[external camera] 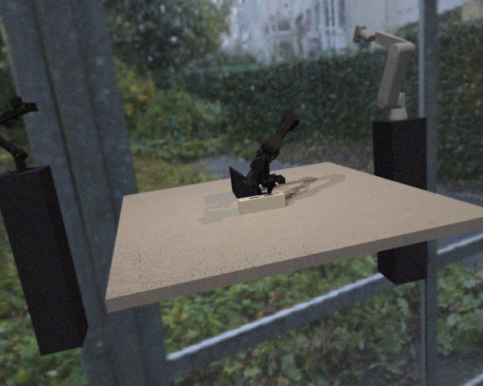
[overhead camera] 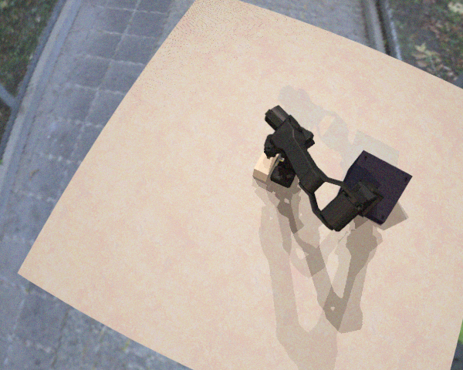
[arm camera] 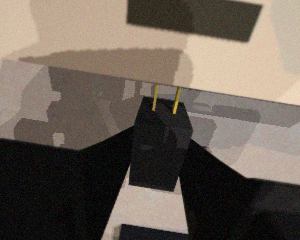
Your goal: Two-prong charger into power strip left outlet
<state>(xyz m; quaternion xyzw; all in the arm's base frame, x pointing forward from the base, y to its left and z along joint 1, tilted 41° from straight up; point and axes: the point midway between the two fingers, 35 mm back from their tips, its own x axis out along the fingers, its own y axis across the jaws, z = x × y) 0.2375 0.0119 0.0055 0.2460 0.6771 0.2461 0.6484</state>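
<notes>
Right now the black two-prong charger is 2 cm ahead of my gripper tip and 1 cm above it.
</notes>
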